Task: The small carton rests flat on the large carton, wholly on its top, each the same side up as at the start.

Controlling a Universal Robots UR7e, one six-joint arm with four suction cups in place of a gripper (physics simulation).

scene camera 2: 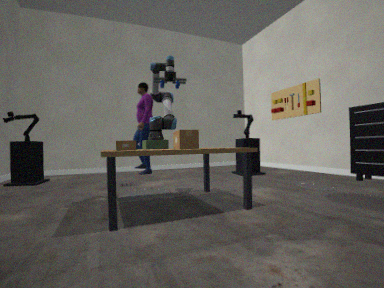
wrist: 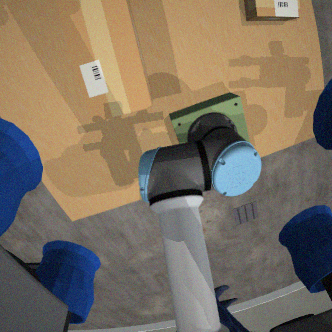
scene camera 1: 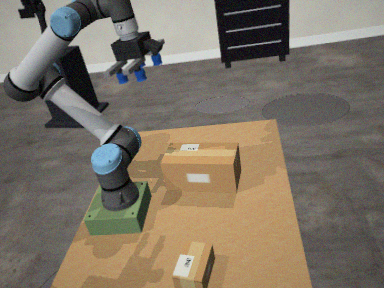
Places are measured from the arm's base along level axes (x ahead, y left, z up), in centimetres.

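Pixels of known places: hand at its tool point: [scene camera 2: 170, 86] [wrist: 185, 204] [scene camera 1: 141, 72]; arm's base at its link origin: [scene camera 2: 156, 140] [wrist: 211, 136] [scene camera 1: 121, 197].
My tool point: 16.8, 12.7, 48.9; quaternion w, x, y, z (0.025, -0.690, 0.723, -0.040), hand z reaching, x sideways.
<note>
Ahead of a thing's pixels: the offset from my tool point to its top centre, as dx, dy, dz.
The large carton @(+11.9, +11.0, -42.3) [scene camera 1: 220, 169] [scene camera 2: 186, 140] [wrist: 131, 65] stands on the table, with tape and a white label on its top. The small carton @(+20.6, -37.5, -50.2) [scene camera 1: 200, 254] [scene camera 2: 126, 145] [wrist: 264, 7] lies flat on the table, well apart from it, with tape and a white label on top; its near end is cut off in scene camera 1, and it is partly cut off in the wrist view. My gripper [scene camera 1: 140, 71] [scene camera 2: 170, 83] is open, its suction cups empty, high above table level and away from both cartons. A blue cup [wrist: 70, 280] shows at the lower left in the wrist view.
The green base block [scene camera 1: 117, 217] [scene camera 2: 155, 144] [wrist: 182, 122] under the arm stands on the table [scene camera 1: 265, 200] [scene camera 2: 215, 151], beside the cartons. A person [scene camera 2: 144, 107] in purple stands behind the table. A black drawer cabinet [scene camera 1: 254, 37] [scene camera 2: 367, 140] stands on the floor.
</note>
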